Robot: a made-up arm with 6 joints. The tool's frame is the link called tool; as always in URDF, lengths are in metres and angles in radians. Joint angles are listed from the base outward. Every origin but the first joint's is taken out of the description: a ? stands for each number. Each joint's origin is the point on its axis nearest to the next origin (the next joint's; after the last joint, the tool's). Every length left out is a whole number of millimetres.
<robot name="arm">
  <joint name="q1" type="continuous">
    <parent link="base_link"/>
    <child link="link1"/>
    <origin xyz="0 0 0.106"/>
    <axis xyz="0 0 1"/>
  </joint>
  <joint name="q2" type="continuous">
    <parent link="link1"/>
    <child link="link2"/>
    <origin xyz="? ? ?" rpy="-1.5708 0 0"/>
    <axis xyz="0 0 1"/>
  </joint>
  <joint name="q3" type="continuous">
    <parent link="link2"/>
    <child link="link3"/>
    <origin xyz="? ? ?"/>
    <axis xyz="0 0 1"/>
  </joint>
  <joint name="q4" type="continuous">
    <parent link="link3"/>
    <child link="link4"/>
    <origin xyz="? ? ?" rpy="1.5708 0 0"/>
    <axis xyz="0 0 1"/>
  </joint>
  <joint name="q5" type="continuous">
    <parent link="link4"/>
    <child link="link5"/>
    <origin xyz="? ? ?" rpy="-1.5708 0 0"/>
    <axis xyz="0 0 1"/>
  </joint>
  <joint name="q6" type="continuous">
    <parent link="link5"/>
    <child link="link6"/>
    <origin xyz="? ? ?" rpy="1.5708 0 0"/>
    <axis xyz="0 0 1"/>
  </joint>
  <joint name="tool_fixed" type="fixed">
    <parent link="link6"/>
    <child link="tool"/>
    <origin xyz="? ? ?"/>
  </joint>
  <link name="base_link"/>
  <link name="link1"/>
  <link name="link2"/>
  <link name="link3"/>
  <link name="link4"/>
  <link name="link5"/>
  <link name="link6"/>
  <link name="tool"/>
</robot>
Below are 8 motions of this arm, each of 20 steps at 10 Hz.
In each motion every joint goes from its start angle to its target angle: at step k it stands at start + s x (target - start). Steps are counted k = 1, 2, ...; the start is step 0. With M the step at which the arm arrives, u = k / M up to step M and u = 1 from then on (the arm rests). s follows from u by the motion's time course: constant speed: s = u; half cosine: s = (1 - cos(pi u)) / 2; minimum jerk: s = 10 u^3 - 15 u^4 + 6 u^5.
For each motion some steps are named. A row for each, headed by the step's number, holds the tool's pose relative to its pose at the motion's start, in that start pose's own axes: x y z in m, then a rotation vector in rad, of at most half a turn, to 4 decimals.
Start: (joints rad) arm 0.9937 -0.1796 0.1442 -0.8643 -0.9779 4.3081
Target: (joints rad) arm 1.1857 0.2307 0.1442 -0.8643 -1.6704 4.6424
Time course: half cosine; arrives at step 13
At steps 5, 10, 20:
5: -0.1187 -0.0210 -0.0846 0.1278 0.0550 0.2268
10: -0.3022 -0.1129 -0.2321 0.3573 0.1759 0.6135
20: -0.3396 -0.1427 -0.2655 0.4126 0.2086 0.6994

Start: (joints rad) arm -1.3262 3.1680 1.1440 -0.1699 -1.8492 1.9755
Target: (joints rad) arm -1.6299 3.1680 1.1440 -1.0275 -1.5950 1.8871
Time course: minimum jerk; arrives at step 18
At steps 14, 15, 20:
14: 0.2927 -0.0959 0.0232 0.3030 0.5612 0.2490
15: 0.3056 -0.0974 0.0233 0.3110 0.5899 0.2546
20: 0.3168 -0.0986 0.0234 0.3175 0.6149 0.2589

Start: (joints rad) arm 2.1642 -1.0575 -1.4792 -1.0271 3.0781 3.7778
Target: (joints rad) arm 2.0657 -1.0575 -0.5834 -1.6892 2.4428 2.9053
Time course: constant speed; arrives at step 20
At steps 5, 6, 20:
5: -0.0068 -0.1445 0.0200 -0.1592 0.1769 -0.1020
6: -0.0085 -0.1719 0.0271 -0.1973 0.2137 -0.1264
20: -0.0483 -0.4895 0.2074 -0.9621 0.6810 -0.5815

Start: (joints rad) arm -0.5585 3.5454 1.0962 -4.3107 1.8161 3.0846
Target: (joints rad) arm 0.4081 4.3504 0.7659 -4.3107 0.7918 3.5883
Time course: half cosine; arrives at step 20
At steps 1, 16, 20:
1: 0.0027 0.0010 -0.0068 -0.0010 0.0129 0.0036
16: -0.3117 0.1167 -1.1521 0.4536 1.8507 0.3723
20: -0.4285 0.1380 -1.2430 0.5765 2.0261 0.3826

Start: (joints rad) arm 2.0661 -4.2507 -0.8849 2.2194 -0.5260 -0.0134
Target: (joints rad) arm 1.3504 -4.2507 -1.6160 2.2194 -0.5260 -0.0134
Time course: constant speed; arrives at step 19
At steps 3, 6, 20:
3: -0.0411 0.1730 0.0111 -0.1580 -0.0123 0.0313
6: -0.0821 0.3410 -0.0071 -0.3181 -0.0203 0.0505
20: -0.1837 0.8980 -0.3650 -1.0116 -0.0020 -0.0127

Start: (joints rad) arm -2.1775 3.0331 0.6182 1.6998 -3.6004 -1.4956
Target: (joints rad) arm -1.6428 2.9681 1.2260 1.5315 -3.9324 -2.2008
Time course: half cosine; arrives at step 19
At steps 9, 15, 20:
9: 0.1712 0.0726 -0.0428 0.3208 -0.0334 0.0361
15: 0.3121 0.2138 -0.0616 0.6337 0.0599 0.0718
20: 0.3406 0.2565 -0.0606 0.7049 0.0994 0.0822

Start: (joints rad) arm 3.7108 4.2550 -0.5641 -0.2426 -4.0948 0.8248
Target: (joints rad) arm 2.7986 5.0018 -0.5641 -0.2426 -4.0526 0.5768
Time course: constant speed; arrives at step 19
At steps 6, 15, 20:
6: 0.2611 0.1837 0.1766 0.1048 0.1753 -0.3971
15: 0.8056 0.2408 0.3768 0.3044 0.3372 -1.0168
20: 1.0523 0.1625 0.4466 0.4130 0.3660 -1.2923

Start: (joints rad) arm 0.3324 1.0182 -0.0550 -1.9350 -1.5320 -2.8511
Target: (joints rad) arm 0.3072 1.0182 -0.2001 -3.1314 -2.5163 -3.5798
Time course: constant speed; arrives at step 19
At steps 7, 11, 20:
7: 0.0424 -0.0556 -0.0507 0.4950 0.2473 -0.2385
11: 0.0673 -0.0736 -0.0989 0.7390 0.4251 -0.2797
20: 0.1268 -0.0585 -0.2037 1.0790 0.7943 -0.1380

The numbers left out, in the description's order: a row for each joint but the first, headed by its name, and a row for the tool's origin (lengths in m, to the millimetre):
q2: 0 0.045 0
q3: 0 -0.403 0
q4: 0 -0.795 0
q5: 0 0 0
q6: 0 -0.183 0
tool: 0 0 0

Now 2 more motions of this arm.
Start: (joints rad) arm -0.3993 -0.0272 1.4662 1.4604 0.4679 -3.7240
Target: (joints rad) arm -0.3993 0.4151 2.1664 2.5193 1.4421 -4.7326
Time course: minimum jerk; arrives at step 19
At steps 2, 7, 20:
2: -0.0073 0.0072 0.0020 0.0016 -0.0119 0.0045
7: -0.1928 0.1730 0.0153 0.0888 -0.2456 0.1359
20: -0.5950 0.4747 -0.2357 0.3184 -0.0267 0.4210

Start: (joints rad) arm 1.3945 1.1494 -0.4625 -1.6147 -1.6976 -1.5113
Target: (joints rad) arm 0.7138 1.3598 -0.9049 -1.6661 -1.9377 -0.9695
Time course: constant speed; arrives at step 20
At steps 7, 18, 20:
7: -0.0018 -0.0376 -0.1994 -0.0967 -0.2051 0.1517
18: 0.0578 -0.1618 -0.4638 -0.3111 -0.5173 0.4284
20: 0.0754 -0.1910 -0.5029 -0.3591 -0.5714 0.4829

